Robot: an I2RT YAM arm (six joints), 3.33 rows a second.
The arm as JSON. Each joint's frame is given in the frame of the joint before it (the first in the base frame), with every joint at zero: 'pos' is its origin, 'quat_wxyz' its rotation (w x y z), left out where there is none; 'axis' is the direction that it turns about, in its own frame. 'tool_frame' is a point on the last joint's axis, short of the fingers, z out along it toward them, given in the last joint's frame.
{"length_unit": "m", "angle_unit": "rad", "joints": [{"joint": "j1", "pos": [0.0, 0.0, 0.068], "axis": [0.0, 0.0, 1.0]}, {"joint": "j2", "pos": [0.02, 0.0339, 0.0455], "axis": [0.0, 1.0, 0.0]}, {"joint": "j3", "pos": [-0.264, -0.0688, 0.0], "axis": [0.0, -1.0, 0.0]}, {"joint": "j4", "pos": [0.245, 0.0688, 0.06], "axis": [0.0, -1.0, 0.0]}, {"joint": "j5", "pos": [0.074, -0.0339, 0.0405], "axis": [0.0, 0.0, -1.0]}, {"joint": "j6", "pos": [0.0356, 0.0, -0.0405], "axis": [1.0, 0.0, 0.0]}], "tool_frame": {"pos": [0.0, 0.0, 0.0], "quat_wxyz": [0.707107, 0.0, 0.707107, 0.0]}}
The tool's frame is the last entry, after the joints.
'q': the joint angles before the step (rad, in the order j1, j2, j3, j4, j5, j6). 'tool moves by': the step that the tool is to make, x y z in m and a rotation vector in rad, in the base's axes. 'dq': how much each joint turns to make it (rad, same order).
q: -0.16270 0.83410 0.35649 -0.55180 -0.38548 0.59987
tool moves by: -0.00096 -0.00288 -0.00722 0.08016 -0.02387 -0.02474
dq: -0.03891 -0.00002 -0.03893 0.06218 -0.07820 0.03471
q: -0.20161 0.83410 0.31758 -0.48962 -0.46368 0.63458
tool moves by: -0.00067 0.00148 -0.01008 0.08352 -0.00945 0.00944
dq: -0.00838 0.01831 -0.04389 0.07097 -0.08011 0.03434
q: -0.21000 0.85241 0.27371 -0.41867 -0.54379 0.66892
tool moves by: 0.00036 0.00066 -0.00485 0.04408 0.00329 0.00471
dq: -0.00344 0.02025 -0.01716 0.03512 -0.04006 0.01906
